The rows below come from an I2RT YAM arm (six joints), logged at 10 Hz.
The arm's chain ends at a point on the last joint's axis. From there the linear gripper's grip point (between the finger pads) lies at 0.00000 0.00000 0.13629 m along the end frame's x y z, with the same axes.
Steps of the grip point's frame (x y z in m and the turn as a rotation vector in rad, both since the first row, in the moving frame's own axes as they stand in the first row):
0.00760 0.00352 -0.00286 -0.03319 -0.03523 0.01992
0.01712 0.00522 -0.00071 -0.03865 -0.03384 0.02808
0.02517 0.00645 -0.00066 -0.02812 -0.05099 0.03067
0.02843 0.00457 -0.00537 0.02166 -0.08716 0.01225
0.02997 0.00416 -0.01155 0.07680 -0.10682 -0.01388
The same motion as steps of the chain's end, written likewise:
0.01244 -0.00095 -0.00270 -0.03319 -0.03523 0.01992
0.02180 0.00002 -0.00053 -0.03865 -0.03384 0.02808
0.03217 0.00273 -0.00043 -0.02812 -0.05099 0.03067
0.04027 0.00759 -0.00482 0.02166 -0.08716 0.01225
0.04456 0.01450 -0.01037 0.07680 -0.10682 -0.01388

